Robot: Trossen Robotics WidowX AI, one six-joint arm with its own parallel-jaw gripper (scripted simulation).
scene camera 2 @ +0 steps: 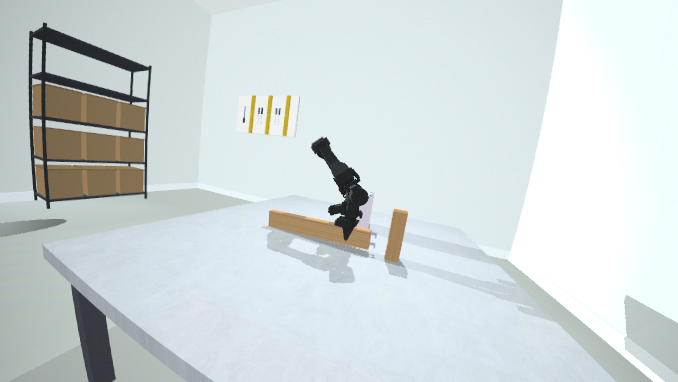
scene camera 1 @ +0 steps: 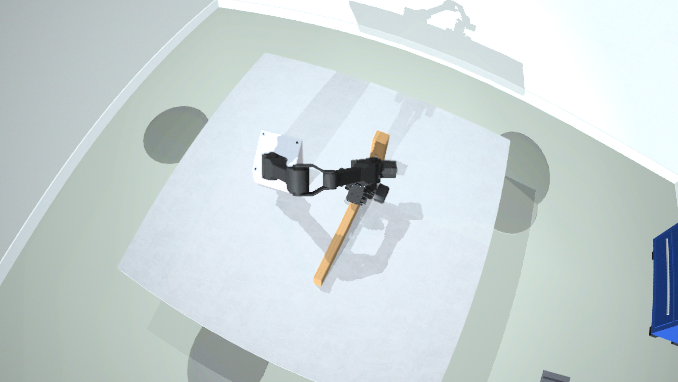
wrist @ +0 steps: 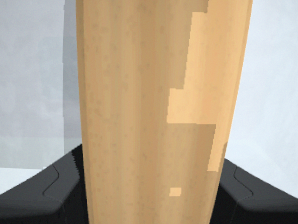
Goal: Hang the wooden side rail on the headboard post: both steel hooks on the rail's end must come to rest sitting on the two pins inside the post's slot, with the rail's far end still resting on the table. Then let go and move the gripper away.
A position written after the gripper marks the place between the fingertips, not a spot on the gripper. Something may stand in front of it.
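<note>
In scene camera 2 the gripper (scene camera 2: 346, 238) appears together with a wooden side rail (scene camera 2: 360, 238) and a wooden headboard post (scene camera 2: 394, 242). Scene camera 1 shows the gripper (scene camera 1: 359, 197) and the rail (scene camera 1: 337, 240), and the wrist view likewise has the rail (wrist: 157, 93) and the gripper (wrist: 142, 141).
</note>
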